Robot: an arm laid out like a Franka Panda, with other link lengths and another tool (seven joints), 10 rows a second.
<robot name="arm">
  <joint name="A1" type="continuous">
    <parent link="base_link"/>
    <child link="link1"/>
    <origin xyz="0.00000 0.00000 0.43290" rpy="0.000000 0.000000 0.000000"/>
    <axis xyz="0 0 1"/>
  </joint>
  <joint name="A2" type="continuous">
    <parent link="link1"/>
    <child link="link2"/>
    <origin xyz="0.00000 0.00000 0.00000" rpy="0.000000 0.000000 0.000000"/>
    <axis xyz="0 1 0"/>
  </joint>
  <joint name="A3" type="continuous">
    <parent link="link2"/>
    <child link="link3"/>
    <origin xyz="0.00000 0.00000 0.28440" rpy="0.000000 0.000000 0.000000"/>
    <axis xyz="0 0 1"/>
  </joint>
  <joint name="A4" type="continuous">
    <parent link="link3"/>
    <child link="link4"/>
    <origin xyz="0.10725 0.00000 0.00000" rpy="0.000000 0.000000 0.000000"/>
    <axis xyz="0 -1 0"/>
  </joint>
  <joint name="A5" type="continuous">
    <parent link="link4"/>
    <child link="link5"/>
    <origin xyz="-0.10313 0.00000 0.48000" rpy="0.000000 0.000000 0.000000"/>
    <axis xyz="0 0 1"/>
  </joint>
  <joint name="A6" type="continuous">
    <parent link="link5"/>
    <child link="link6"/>
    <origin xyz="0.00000 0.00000 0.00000" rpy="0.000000 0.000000 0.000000"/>
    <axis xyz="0 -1 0"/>
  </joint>
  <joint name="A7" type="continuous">
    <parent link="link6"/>
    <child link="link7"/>
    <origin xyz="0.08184 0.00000 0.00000" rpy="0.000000 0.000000 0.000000"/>
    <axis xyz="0 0 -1"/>
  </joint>
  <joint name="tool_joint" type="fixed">
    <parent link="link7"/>
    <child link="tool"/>
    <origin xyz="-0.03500 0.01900 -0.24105" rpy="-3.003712 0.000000 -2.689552"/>
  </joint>
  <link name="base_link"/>
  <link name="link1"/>
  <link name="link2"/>
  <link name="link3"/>
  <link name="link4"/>
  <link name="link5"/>
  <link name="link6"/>
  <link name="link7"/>
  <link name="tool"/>
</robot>
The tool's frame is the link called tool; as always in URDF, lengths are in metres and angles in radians. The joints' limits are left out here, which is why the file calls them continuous.
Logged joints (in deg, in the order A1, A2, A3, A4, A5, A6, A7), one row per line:
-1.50 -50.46 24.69 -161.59 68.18 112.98 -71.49
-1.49 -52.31 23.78 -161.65 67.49 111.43 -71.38
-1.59 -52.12 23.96 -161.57 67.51 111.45 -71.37
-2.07 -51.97 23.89 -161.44 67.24 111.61 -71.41
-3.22 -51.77 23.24 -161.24 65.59 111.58 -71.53
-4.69 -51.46 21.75 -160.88 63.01 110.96 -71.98
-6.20 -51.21 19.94 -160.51 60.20 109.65 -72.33
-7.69 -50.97 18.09 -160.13 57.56 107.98 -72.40
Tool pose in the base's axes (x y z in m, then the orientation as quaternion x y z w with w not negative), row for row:
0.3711 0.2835 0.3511 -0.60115 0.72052 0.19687 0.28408
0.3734 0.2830 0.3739 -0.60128 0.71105 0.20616 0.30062
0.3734 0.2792 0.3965 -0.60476 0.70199 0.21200 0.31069
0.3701 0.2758 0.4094 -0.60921 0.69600 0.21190 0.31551
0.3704 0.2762 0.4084 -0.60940 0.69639 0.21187 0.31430
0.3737 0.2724 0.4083 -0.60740 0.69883 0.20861 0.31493
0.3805 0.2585 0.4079 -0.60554 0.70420 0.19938 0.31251
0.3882 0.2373 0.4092 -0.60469 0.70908 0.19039 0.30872
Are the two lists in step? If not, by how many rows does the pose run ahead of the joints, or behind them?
The pose runs 2 rows behind the joints: the pose in row i belongs to the joints in row i - 2.
